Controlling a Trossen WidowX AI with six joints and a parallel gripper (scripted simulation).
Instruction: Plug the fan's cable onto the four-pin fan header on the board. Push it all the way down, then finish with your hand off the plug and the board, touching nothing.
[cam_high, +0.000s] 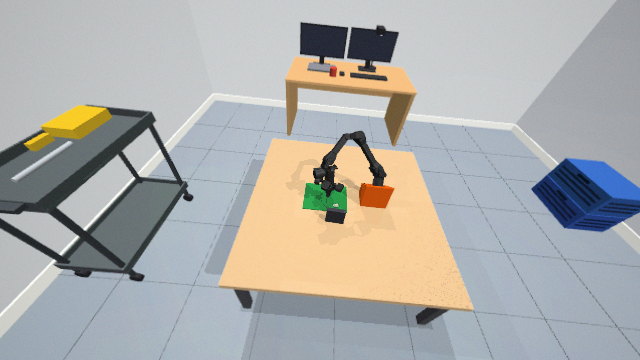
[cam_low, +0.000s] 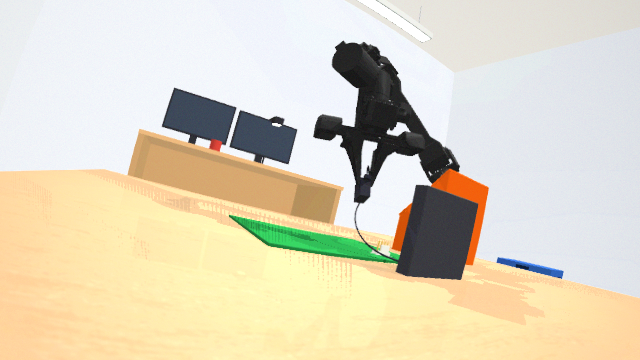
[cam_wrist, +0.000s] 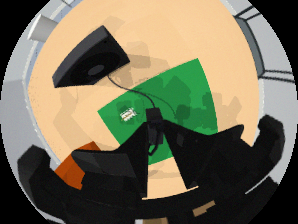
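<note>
Now: the green board 12 cm below my gripper tip, 6 cm to the right of it and 2 cm ahead of it. The rest, counted from my gripper tip: black fan 12 cm to the left, 7 cm behind, 5 cm below; then black plug 1 cm to the right, 1 cm below; then white four-pin header 11 cm below, 6 cm behind.
</note>
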